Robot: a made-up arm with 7 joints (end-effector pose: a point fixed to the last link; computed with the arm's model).
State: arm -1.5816 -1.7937 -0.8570 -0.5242 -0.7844 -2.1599 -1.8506
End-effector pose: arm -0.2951 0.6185 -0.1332 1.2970 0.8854 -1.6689
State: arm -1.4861 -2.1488 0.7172 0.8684 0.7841 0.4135 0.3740
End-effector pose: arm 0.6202 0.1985 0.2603 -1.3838 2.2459 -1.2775
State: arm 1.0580 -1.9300 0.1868 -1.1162 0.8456 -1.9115 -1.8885
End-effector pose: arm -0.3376 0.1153 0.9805 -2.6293 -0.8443 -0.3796
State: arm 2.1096 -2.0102 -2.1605 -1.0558 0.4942 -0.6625 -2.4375
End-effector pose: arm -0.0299 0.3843 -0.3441 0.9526 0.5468 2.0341
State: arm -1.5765 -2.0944 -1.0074 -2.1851 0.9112 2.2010 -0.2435
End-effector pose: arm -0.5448 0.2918 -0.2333 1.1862 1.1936 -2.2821
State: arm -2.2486 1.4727 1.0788 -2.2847 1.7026 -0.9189 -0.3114
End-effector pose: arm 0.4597 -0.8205 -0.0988 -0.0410 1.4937 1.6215
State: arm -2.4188 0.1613 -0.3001 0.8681 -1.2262 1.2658 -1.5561
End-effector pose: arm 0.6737 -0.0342 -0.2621 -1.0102 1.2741 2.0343
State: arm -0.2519 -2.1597 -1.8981 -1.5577 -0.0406 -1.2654 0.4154
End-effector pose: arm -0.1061 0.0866 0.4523 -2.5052 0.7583 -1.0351
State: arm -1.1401 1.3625 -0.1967 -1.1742 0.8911 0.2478 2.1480
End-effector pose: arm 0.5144 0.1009 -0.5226 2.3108 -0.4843 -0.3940
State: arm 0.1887 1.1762 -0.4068 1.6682 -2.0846 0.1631 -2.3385
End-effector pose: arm 0.0881 0.4538 0.1887 -0.0239 1.0731 -1.7330
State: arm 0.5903 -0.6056 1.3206 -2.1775 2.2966 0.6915 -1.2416
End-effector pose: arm -0.4058 0.1428 -0.3267 1.7875 -0.1586 -0.8427
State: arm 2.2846 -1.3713 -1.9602 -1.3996 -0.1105 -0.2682 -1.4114
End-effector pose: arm 0.3584 0.2894 -0.1191 0.6620 0.1793 1.3744
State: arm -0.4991 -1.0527 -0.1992 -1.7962 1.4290 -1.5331 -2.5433
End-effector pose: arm 0.4899 0.4899 -0.5540 0.5599 -0.6682 1.6012
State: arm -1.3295 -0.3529 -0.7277 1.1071 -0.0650 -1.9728 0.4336
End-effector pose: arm 0.0518 0.3924 0.0811 -0.5754 -2.3641 1.9146
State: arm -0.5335 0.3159 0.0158 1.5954 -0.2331 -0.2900 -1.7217
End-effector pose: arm -0.0792 0.0213 -0.6097 1.0698 1.3588 1.1284
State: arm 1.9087 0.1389 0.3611 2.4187 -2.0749 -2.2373 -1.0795
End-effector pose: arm -0.3348 0.6120 -0.2231 1.2847 0.3045 -1.2789
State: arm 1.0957 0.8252 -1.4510 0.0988 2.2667 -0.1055 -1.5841
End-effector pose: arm 0.4355 0.4365 0.2824 1.5974 0.6917 -2.1876
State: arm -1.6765 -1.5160 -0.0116 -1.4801 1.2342 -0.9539 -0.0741
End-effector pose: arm -0.4091 -0.1826 -0.3310 -0.8278 -0.2613 -1.3612
